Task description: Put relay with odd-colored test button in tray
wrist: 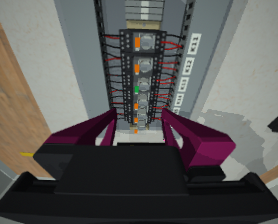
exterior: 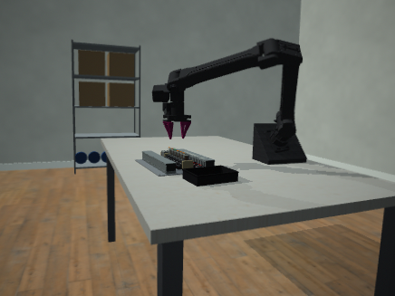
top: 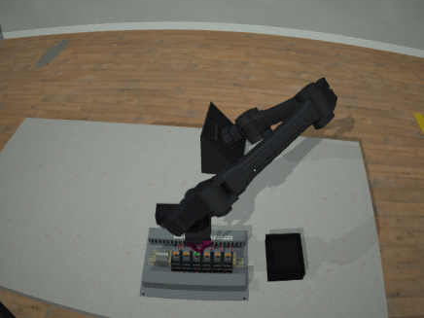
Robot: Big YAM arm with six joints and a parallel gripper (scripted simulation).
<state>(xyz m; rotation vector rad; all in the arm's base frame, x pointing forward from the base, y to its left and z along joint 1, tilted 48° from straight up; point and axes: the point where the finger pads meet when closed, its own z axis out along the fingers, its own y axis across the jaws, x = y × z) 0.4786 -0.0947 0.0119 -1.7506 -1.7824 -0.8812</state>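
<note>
Now: the relay 70 mm below my hand, 10 mm to the right of it and 10 mm behind it. The rest, counted from my hand: black tray (260 mm to the left, 110 mm below, 30 mm behind).
</note>
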